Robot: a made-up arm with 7 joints.
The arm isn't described. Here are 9 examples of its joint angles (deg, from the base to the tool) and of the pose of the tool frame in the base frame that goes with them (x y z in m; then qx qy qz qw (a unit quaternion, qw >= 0)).
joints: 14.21 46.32 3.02 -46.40 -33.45 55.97 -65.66
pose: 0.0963 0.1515 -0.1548 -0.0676 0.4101 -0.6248 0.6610
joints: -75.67 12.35 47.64 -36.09 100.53 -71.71 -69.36
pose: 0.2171 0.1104 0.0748 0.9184 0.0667 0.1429 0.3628
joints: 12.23 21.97 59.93 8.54 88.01 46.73 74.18
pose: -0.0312 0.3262 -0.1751 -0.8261 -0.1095 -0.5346 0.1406
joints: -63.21 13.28 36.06 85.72 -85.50 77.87 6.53
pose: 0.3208 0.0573 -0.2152 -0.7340 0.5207 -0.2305 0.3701
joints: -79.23 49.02 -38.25 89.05 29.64 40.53 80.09
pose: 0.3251 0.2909 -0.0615 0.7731 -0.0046 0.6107 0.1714
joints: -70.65 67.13 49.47 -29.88 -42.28 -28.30 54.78
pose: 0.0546 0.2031 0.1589 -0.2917 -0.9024 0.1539 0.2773
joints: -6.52 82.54 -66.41 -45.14 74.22 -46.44 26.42
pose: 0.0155 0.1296 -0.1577 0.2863 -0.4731 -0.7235 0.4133
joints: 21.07 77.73 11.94 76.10 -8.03 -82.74 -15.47
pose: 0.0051 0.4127 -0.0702 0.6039 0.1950 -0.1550 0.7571
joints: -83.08 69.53 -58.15 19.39 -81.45 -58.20 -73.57
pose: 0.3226 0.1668 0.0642 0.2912 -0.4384 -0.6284 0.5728
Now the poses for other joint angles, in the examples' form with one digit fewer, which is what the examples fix.
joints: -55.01 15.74 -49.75 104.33 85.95 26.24 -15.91
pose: 0.271 0.157 -0.280 0.873 0.442 -0.196 0.068
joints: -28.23 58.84 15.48 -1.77 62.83 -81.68 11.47
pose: 0.222 0.210 -0.053 0.719 -0.488 -0.367 0.331
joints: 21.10 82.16 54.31 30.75 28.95 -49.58 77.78
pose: 0.117 0.372 0.031 0.625 -0.535 0.330 0.462
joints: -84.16 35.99 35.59 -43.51 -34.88 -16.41 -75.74
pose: 0.117 0.141 0.135 0.552 -0.754 -0.264 0.241
